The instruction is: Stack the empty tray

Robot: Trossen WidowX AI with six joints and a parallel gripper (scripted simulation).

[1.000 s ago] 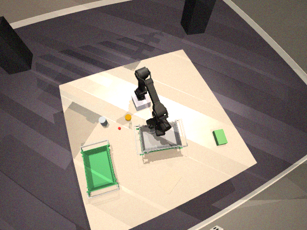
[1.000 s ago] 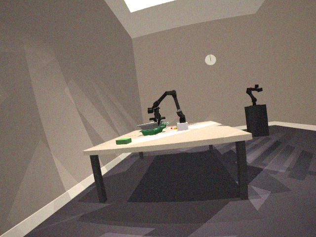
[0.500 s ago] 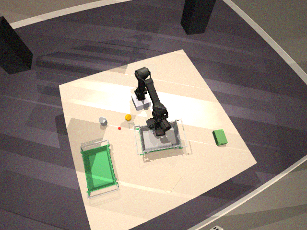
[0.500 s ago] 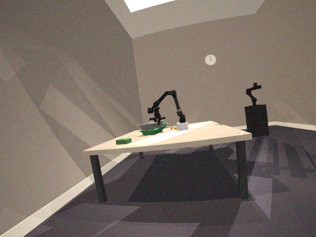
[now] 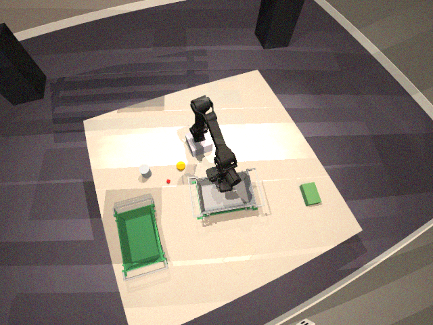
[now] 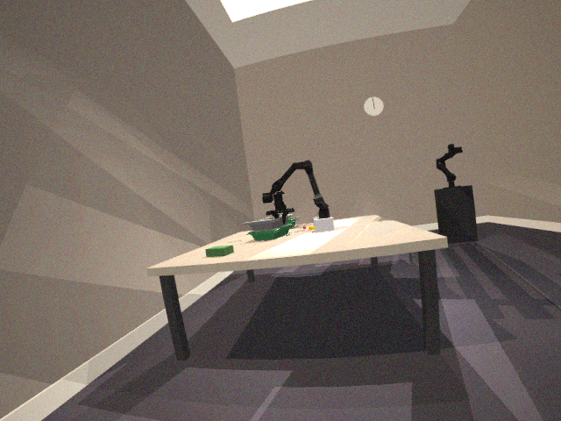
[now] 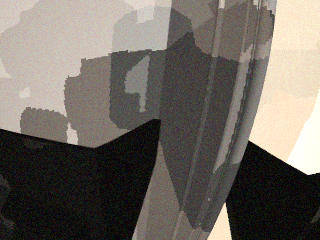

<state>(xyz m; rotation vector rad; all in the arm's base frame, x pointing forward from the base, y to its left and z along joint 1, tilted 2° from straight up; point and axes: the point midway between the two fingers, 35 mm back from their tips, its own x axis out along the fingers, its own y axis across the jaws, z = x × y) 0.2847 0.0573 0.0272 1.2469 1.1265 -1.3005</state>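
Right now the grey tray is 8 cm ahead of my gripper tip, 3 cm above it and 1 cm to the right of it. From my gripper tip the other things lie so: red cube 28 cm to the right, 9 cm behind, 7 cm below; then grey cylinder 39 cm to the right, 17 cm behind, 4 cm below; then yellow disc 19 cm to the right, 16 cm behind, 7 cm below.
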